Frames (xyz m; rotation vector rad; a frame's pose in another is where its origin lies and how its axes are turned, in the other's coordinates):
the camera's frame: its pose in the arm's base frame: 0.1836 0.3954 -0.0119 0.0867 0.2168 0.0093
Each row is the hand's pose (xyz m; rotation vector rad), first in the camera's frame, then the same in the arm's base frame.
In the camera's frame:
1: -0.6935 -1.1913 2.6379 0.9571 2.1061 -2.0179
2: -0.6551 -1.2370 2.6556 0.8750 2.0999 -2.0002
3: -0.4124 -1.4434 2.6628 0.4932 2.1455 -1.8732
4: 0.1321 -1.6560 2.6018 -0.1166 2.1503 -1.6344
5: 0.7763 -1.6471 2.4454 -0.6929 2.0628 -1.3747
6: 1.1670 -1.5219 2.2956 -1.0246 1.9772 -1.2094
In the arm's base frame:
1: 0.0740 -1.0283 2.5996 -0.7215 -2.1779 2.0000
2: 0.1153 -1.0746 2.6046 -0.6615 -2.2321 2.0236
3: 0.3538 -1.2763 2.5416 0.3081 2.3696 -1.9129
4: 0.8724 -1.4728 2.3470 -0.2890 2.3736 -1.5834
5: 1.4678 -1.4387 2.0575 -0.8448 2.2689 -1.2430
6: 1.8171 -1.2940 1.8389 -1.1604 2.1666 -1.0343

